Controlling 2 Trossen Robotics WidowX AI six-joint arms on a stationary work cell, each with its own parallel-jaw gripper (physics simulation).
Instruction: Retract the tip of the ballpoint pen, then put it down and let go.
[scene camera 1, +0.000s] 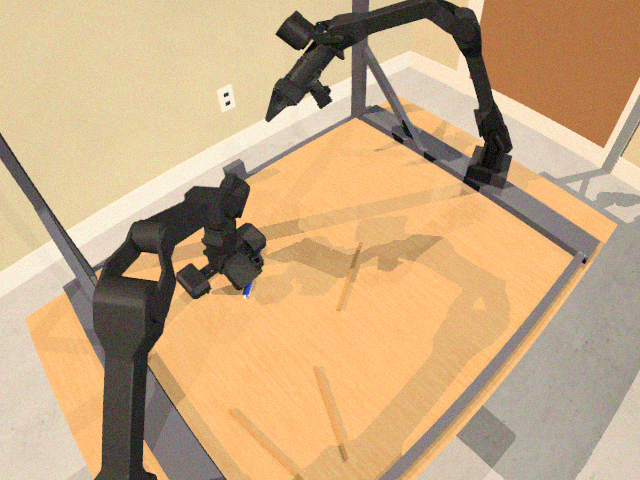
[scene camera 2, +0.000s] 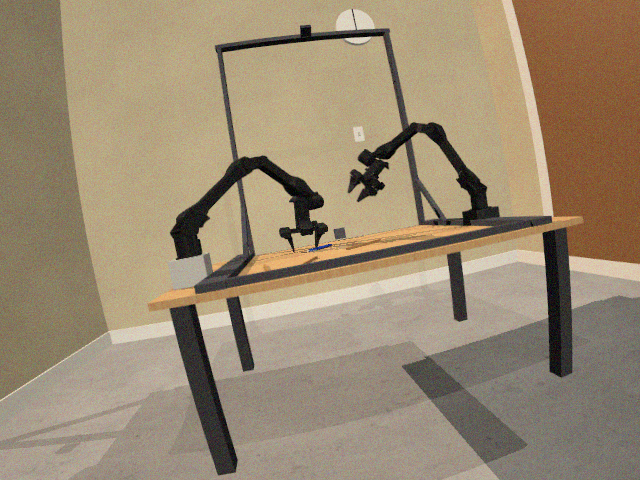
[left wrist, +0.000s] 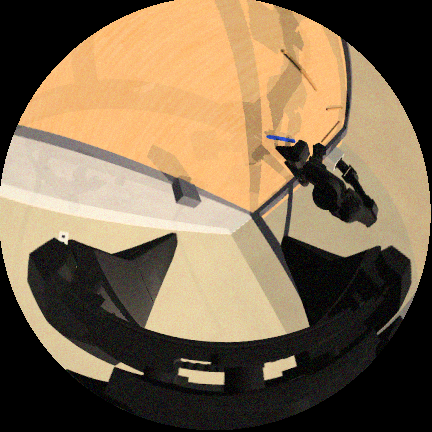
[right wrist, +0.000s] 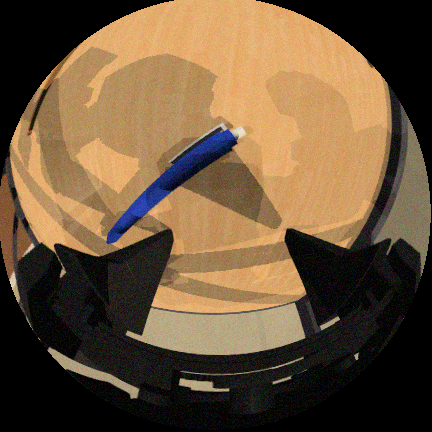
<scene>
my right gripper: scene camera 1; scene camera 2; left wrist 280, 154; right wrist 230, 235
same spot on my right gripper: (scene camera 1: 241, 264) = (scene camera 2: 306, 223)
</scene>
